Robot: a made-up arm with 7 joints.
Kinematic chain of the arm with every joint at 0, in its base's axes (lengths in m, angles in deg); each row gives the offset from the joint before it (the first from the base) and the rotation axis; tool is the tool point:
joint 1: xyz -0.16 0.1 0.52 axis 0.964 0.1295 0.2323
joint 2: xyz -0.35 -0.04 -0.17 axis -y
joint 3: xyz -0.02 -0.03 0 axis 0.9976 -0.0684 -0.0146
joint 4: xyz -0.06 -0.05 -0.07 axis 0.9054 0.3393 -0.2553
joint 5: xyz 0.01 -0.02 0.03 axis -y
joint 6: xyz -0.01 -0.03 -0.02 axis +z
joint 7: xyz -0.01 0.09 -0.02 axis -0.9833 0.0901 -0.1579
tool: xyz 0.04 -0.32 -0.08
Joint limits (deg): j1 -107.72..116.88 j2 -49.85..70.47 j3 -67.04..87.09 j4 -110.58..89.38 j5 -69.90..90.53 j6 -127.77..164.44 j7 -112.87..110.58
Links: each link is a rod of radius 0.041 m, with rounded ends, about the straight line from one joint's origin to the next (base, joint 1, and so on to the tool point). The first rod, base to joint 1, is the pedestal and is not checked.
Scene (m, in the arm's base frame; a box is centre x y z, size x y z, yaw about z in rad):
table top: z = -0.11
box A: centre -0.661 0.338 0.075 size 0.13 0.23 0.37 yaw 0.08
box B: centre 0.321 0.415 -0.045 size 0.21 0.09 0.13 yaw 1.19
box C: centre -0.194 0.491 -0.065 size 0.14 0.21 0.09 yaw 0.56
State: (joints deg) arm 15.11 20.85 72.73 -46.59 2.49 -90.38 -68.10
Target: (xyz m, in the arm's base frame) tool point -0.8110 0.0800 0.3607
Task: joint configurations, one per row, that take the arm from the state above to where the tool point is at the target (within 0.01 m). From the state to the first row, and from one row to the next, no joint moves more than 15 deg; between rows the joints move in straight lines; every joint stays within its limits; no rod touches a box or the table.
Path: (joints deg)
1: 13.08 18.57 68.84 -46.45 -3.71 -94.54 -54.91
2: 11.04 16.29 64.96 -46.30 -9.90 -98.70 -41.72
3: 9.01 14.01 61.07 -46.16 -16.10 -102.86 -28.54
4: 6.98 11.73 57.19 -46.02 -22.30 -107.02 -15.35
5: 9.01 6.40 65.93 -33.13 -26.55 -116.01 -1.66
6: 11.03 1.07 74.68 -20.24 -30.80 -125.01 12.03

